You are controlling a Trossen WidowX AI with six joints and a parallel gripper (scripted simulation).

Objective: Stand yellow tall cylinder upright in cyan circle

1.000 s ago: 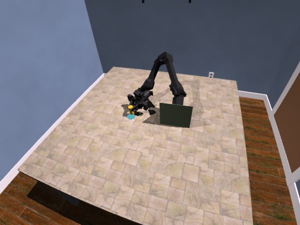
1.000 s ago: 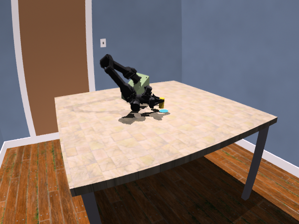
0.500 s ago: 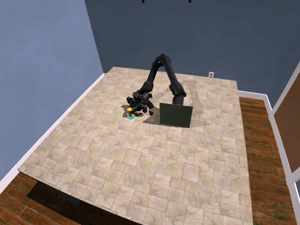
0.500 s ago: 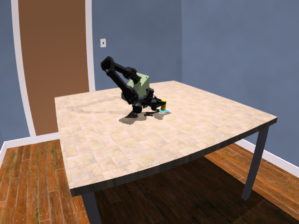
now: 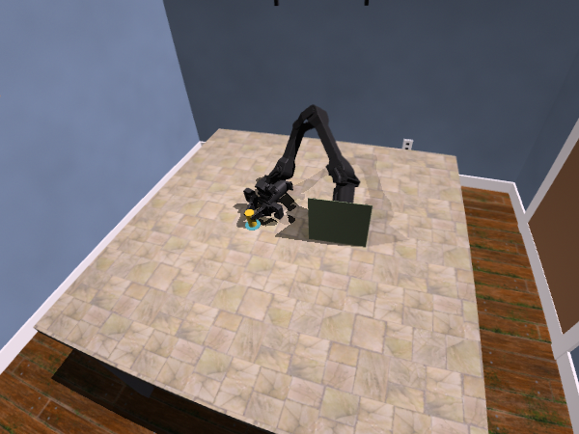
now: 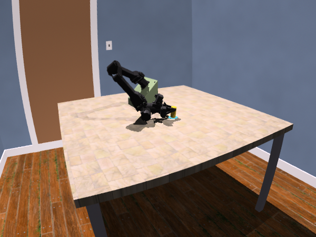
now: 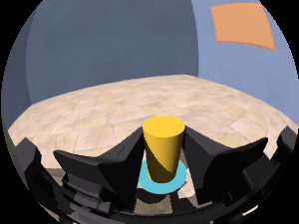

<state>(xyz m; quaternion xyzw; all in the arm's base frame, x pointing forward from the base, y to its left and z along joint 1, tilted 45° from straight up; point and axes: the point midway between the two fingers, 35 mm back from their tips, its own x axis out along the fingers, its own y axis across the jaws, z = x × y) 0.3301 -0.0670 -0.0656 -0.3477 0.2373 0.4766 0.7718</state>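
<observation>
Now: the yellow tall cylinder 20 mm to the left of my hand, 20 mm below it and 10 mm ahead of it. From my hand the other things lie so: cyan circle (60 mm below, 20 mm to the left, 10 mm ahead).
</observation>
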